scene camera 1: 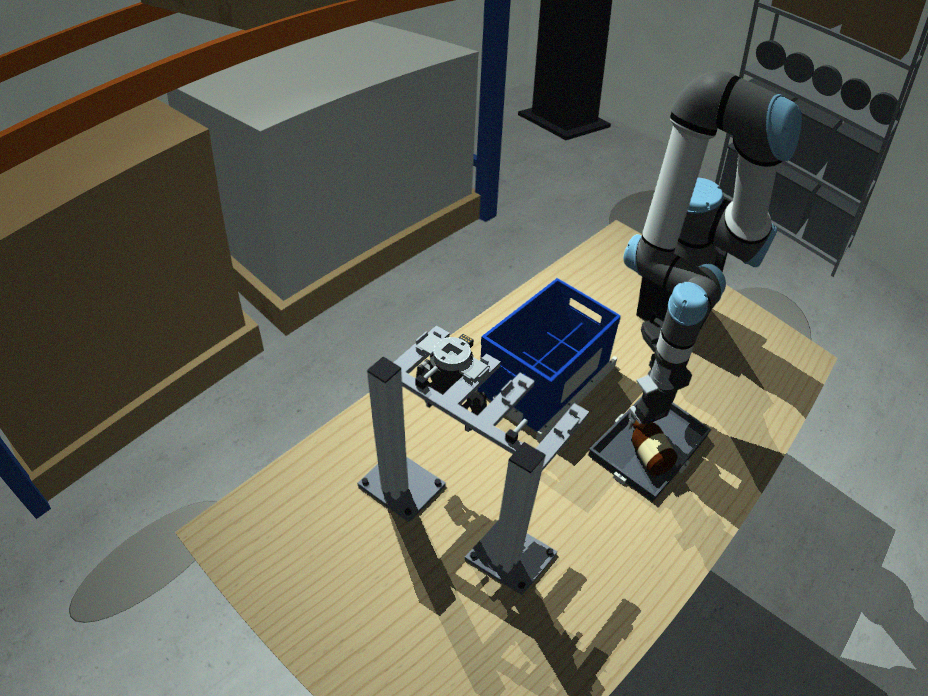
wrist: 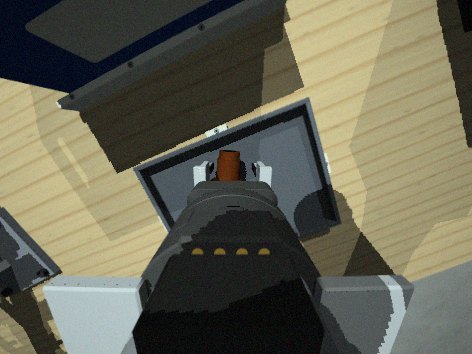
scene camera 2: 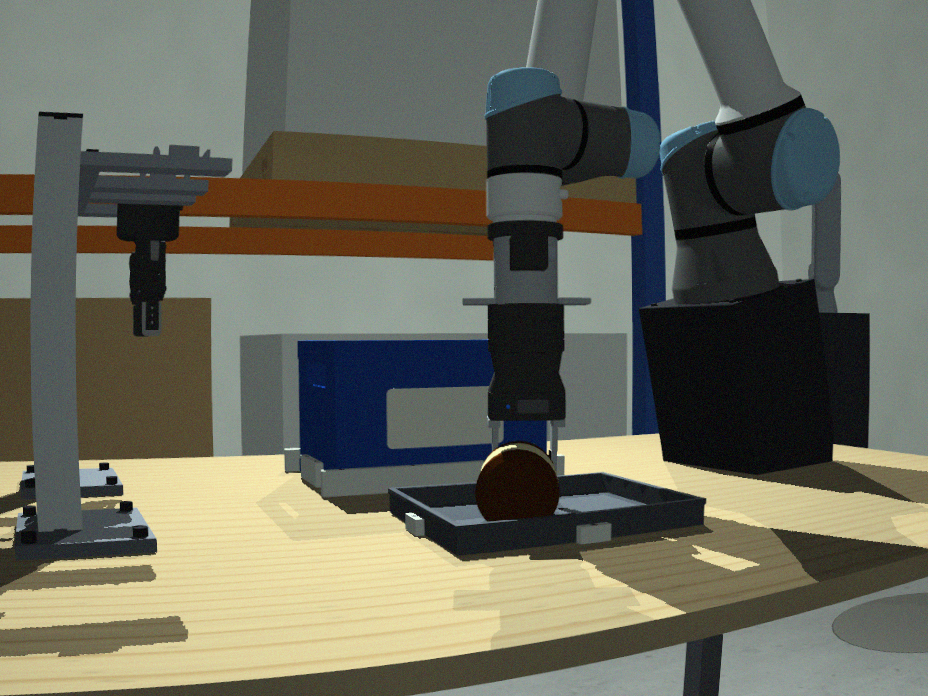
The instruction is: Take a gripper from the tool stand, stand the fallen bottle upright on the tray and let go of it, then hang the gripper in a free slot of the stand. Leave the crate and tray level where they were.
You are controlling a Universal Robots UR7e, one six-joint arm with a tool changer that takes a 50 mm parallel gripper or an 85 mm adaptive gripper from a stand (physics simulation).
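Pixels of known places: hand, tool point: (scene camera 2: pixel 525 286); arm's base, link origin: (scene camera 1: pixel 688 253) (scene camera 2: pixel 726 293).
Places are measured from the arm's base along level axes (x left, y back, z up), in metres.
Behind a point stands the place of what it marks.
The brown bottle (scene camera 1: pixel 654 451) @[x 0.283, y -0.422, z -0.167 m] (scene camera 2: pixel 517 488) @[x 0.318, y -0.411, z -0.191 m] (wrist: pixel 228 166) @[x 0.187, y -0.367, z -0.182 m] with a cream label lies on its side in the dark tray (scene camera 1: pixel 688 433) @[x 0.284, y -0.264, z -0.233 m] (scene camera 2: pixel 644 518) @[x 0.330, y -0.294, z -0.225 m] (wrist: pixel 283 155) @[x 0.200, y -0.288, z -0.233 m]. Its base faces scene camera 2. My gripper (scene camera 1: pixel 643 421) (scene camera 2: pixel 524 448) (wrist: pixel 232 173) is mounted on the arm and points down over the tray. It is open, one finger on each side of the bottle's neck, with gaps showing in the wrist view. The fingertips are hidden behind the bottle in scene camera 2. The tool stand (scene camera 1: pixel 389 438) @[x 0.009, y -0.898, z -0.014 m] (scene camera 2: pixel 56 322) @[x 0.268, y -0.809, z -0.046 m] holds another gripper (scene camera 2: pixel 149 280).
The blue crate (scene camera 1: pixel 553 400) @[x 0.047, y -0.512, z -0.149 m] (scene camera 2: pixel 341 408) @[x 0.051, y -0.532, z -0.140 m] (wrist: pixel 20 65) @[x 0.049, y -0.516, z -0.143 m] stands level behind the tray, between it and the racking. The stand's fork-like slots (scene camera 1: pixel 517 388) @[x 0.126, y -0.716, z 0.104 m] are left of the tray, above table height. The robot's black base block (scene camera 2: pixel 738 382) @[x 0.093, y -0.041, z -0.118 m] is on the right.
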